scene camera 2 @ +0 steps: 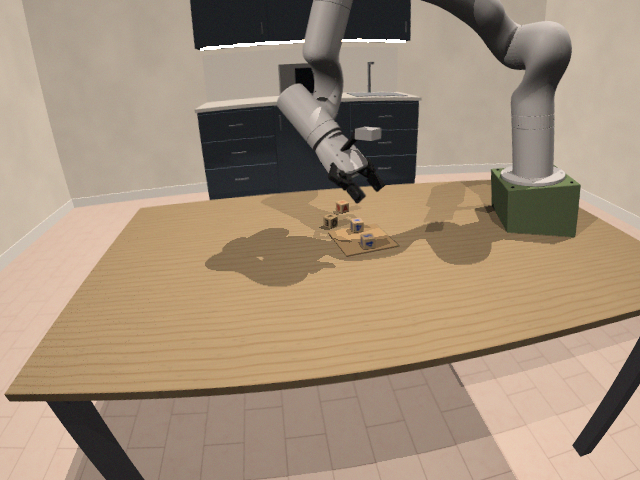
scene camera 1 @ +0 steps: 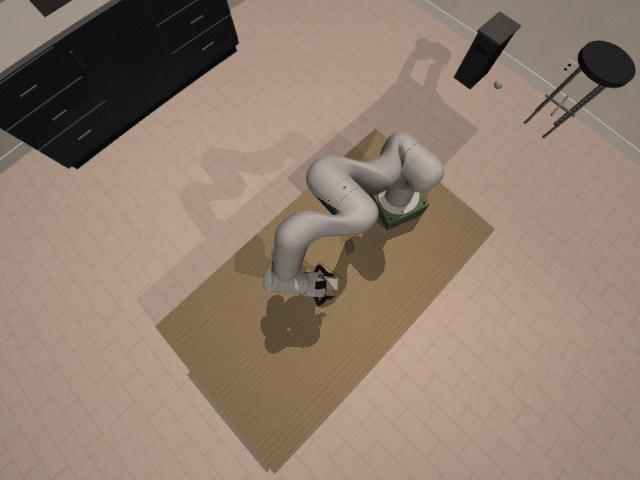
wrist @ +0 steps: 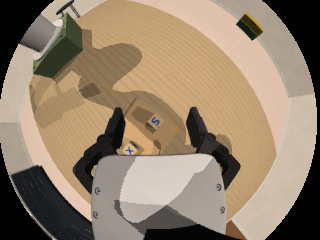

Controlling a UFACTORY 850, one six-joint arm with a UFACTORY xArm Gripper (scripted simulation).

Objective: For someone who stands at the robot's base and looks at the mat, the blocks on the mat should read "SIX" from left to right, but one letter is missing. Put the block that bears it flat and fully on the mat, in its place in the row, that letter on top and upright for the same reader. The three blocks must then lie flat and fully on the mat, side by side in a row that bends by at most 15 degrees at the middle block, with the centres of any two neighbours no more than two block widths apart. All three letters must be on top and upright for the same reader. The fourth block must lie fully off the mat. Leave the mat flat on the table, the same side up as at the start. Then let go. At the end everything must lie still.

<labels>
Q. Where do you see a mat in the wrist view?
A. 150, 141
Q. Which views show my gripper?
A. Scene camera 2, scene camera 1 and the wrist view: all of them.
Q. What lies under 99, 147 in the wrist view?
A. My gripper.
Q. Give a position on a mat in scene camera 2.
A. At 349, 242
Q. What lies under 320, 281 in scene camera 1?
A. My gripper.
</labels>
